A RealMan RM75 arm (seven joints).
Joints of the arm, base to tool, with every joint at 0 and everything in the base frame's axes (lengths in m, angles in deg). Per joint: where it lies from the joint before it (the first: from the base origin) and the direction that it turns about. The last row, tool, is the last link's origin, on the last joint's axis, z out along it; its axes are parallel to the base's.
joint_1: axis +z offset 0 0 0.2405
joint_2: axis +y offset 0 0 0
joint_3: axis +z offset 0 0 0.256
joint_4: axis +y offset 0 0 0
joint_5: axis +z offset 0 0 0.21
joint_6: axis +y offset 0 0 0
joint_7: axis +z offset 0 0 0.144
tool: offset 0 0 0
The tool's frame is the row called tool.
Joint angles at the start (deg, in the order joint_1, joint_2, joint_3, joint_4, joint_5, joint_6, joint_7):
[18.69, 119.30, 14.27, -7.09, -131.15, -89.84, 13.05]
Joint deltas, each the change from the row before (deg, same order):
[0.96, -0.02, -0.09, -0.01, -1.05, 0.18, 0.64]
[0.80, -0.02, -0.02, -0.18, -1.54, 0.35, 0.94]
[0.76, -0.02, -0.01, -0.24, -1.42, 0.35, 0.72]
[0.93, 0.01, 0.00, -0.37, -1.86, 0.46, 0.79]
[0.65, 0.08, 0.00, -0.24, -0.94, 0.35, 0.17]
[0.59, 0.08, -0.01, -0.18, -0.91, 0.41, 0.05]
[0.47, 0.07, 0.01, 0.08, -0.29, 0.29, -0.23]
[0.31, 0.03, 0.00, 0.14, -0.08, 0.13, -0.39]
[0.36, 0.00, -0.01, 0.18, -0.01, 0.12, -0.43]
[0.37, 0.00, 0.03, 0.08, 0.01, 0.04, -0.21]
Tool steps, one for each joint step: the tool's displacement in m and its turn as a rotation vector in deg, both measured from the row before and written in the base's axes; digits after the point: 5 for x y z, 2 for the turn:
[-0.00412, 0.00421, -0.00232, -1.30, 0.06, 0.97]
[-0.00268, 0.00268, -0.00286, -1.79, -0.12, 0.64]
[-0.00221, 0.00256, -0.00239, -1.56, -0.34, 0.62]
[-0.00249, 0.00282, -0.00314, -1.95, -0.63, 0.78]
[-0.00193, 0.00236, -0.00203, -0.90, -0.56, 0.58]
[-0.00170, 0.00205, -0.00218, -0.83, -0.63, 0.55]
[-0.00210, 0.00223, -0.00149, -0.21, -0.30, 0.50]
[-0.00173, 0.00158, -0.00085, 0.05, -0.22, 0.49]
[-0.00198, 0.00199, -0.00063, 0.13, -0.21, 0.56]
[-0.00187, 0.00208, -0.00018, 0.11, -0.08, 0.46]

